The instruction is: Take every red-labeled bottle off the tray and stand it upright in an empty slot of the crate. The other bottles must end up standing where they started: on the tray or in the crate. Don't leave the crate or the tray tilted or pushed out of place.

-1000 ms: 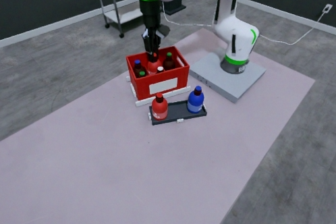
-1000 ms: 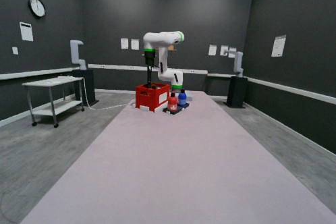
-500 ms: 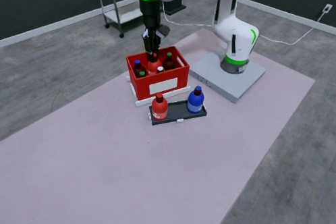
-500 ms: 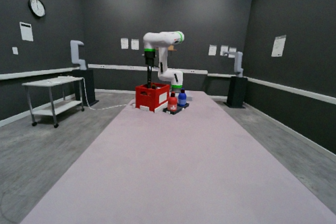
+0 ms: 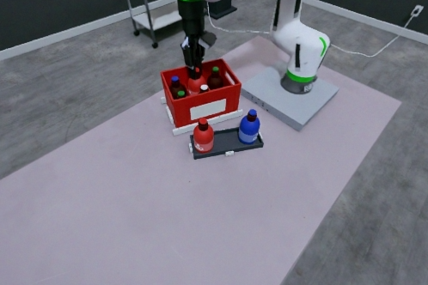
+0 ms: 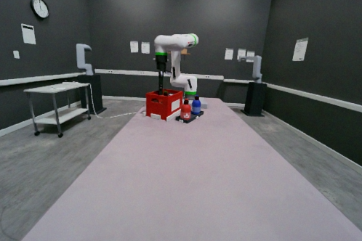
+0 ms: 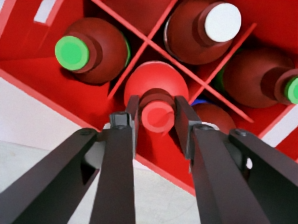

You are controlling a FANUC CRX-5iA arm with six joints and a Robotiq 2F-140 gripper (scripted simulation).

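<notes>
My hand is 2 cm short of the red crate, 4 cm to the right of it and 10 cm above it. Round my hand: blue bottle 30 cm to the left, 10 cm below; red bottle 16 cm ahead, 20 cm to the left, 10 cm below; dark tray 8 cm ahead, 25 cm to the left, 17 cm below.
</notes>
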